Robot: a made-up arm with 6 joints.
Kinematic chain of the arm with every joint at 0, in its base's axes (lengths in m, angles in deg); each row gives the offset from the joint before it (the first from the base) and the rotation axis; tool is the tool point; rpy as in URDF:
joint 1: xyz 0 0.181 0.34 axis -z
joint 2: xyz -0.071 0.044 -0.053 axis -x
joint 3: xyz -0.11 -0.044 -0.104 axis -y
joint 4: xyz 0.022 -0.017 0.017 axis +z
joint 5: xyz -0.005 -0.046 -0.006 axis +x
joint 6: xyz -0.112 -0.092 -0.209 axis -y
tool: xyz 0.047 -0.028 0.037 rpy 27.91 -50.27 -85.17
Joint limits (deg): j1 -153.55..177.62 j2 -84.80..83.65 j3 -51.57..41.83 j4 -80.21..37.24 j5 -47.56..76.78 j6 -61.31..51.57
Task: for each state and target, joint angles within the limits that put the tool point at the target. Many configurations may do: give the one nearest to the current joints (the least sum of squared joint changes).
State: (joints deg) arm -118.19 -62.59 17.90 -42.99 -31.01 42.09
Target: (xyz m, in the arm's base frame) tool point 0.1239 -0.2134 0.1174
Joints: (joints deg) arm -116.77 -59.91 -2.26 -49.44 -45.17 40.55
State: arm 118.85 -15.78 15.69 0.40 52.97 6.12
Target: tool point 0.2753 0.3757 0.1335
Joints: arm 99.73 -45.19 -2.01 0.08 76.78 6.23
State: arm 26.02 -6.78 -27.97 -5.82 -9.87 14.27
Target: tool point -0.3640 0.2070 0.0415
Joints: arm 18.97 -16.44 -28.76 -23.11 -4.31 -13.77
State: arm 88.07 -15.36 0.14 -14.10 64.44 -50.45
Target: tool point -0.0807 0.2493 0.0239
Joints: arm 78.14 27.19 30.02 -22.17 57.33 -41.15
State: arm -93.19 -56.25 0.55 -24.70 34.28 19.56
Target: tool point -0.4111 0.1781 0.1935
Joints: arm -54.65 -83.93 4.43 -29.21 36.35 17.34
